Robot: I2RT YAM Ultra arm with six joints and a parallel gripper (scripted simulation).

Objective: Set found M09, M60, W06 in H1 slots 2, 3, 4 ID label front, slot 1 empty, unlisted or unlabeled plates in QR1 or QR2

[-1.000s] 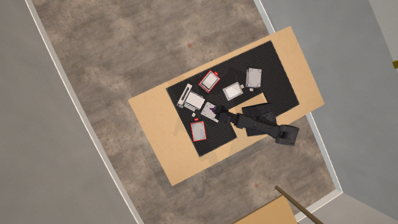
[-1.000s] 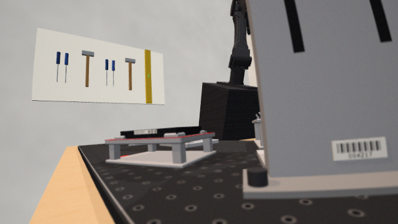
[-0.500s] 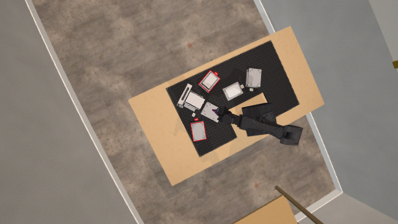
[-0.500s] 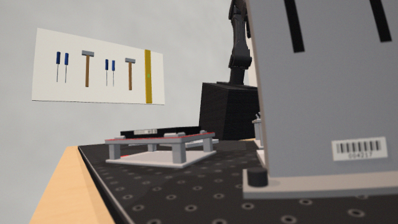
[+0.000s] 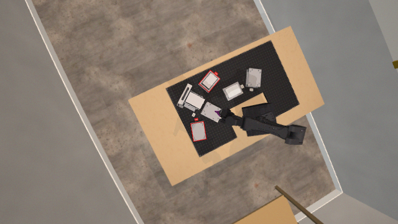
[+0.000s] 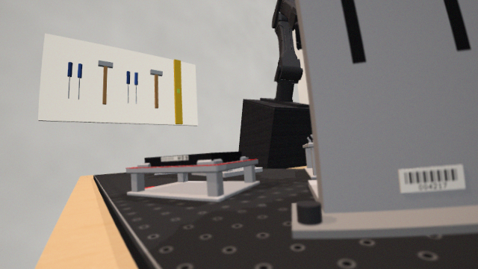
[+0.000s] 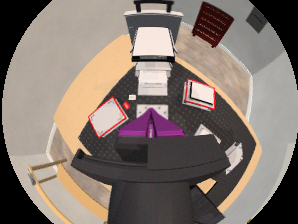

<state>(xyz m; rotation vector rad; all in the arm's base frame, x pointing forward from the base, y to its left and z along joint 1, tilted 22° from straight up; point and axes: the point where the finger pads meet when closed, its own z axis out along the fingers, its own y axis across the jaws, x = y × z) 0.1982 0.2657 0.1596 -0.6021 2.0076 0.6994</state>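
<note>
My hand is 27 cm to the left of the white well plate, 24 cm above it and 9 cm short of it. Also, from my hand: plate hotel H1 (19 cm ahead, 16 cm to the left, 11 cm below); then red-rimmed nest (23 cm below, 17 cm to the left, 12 cm behind); then black-sided plate (25 cm ahead, 22 cm below, 10 cm to the right).
</note>
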